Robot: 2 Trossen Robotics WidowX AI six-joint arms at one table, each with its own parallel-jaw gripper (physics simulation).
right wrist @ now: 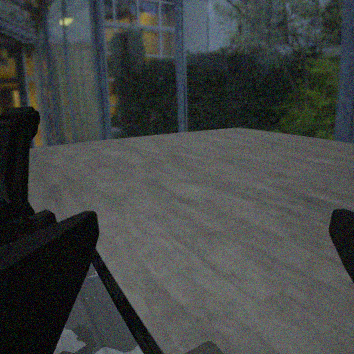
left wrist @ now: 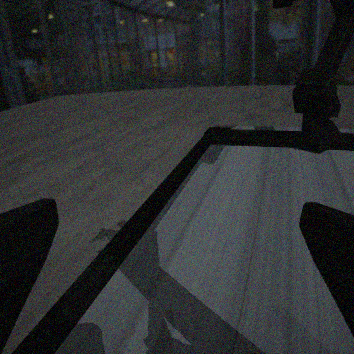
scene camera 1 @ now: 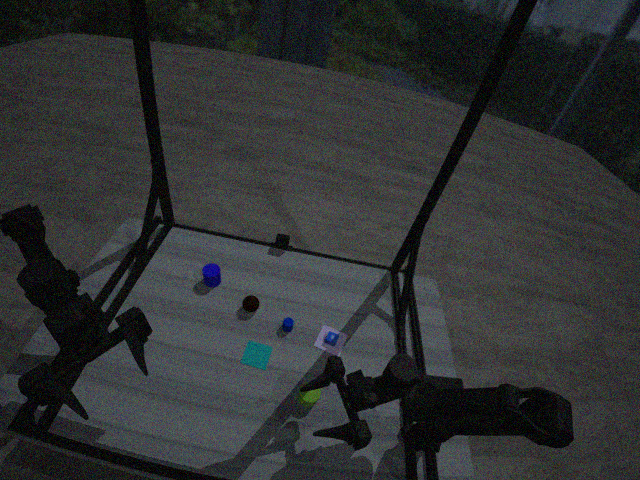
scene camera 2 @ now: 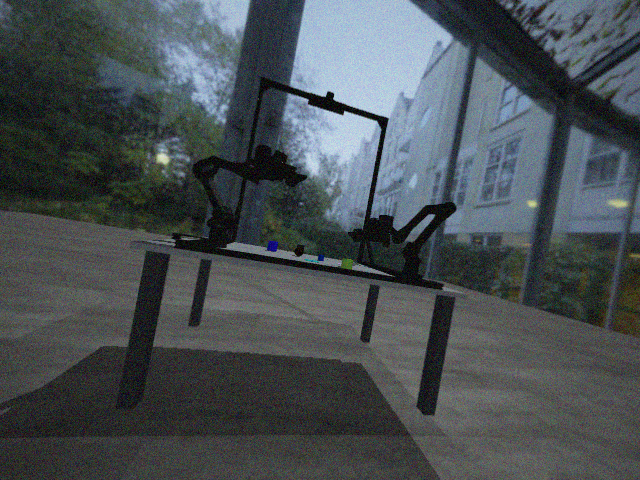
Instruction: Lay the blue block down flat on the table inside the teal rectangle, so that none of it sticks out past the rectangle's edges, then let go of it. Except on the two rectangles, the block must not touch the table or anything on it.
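Places are measured from the left arm's base along level axes (x ahead, y left, z up), in metres.
Where they show: left gripper, fingertip midpoint: [left wrist: 181, 212] [scene camera 1: 306, 411] [scene camera 2: 355, 232]; right gripper, fingertip midpoint: [right wrist: 214, 222] [scene camera 1: 117, 395] [scene camera 2: 302, 173]; left arm's base, origin of the base link: [scene camera 1: 417, 436] [scene camera 2: 409, 276]; right arm's base, origin of the base link: [left wrist: 313, 138] [scene camera 2: 216, 241].
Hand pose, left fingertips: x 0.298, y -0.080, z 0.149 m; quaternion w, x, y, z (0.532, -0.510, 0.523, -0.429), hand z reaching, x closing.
Observation:
Each offset is from my left fingertips to the centre of the thing. "spot": to the spot under its first point.
The blue block {dx -0.140, dy -0.228, dz -0.158 m} [scene camera 1: 331, 337] rests on the pale pinkish rectangle {spot: dx -0.108, dy -0.228, dz -0.167 m} [scene camera 1: 320, 341] toward the right of the table in scene camera 1; whether it stands or lies is too small to tell. The flat teal rectangle {spot: dx +0.079, dy -0.205, dz -0.167 m} [scene camera 1: 256, 354] [scene camera 2: 311, 260] lies to its left, with nothing on it. My left gripper [scene camera 1: 309, 410] [scene camera 2: 353, 235] [left wrist: 181, 212] is open and empty above the table, nearer scene camera 1's bottom edge than the block. My right gripper [scene camera 1: 116, 395] [scene camera 2: 299, 178] [right wrist: 214, 222] is open and empty, high above the table's left part. Neither wrist view shows the block or the teal rectangle.
A small blue cylinder {dx -0.018, dy -0.283, dz -0.152 m} [scene camera 1: 287, 324] [scene camera 2: 321, 257] stands between the rectangles, slightly behind them. A dark red-brown ball {dx +0.086, dy -0.356, dz -0.143 m} [scene camera 1: 250, 303] [scene camera 2: 299, 250] and a larger blue cylinder {dx +0.204, dy -0.466, dz -0.141 m} [scene camera 1: 211, 274] [scene camera 2: 272, 245] are farther back left. A yellow-green object {dx -0.042, dy -0.073, dz -0.146 m} [scene camera 1: 311, 396] [scene camera 2: 346, 263] is partly behind a left finger. Dark frame posts flank the table.

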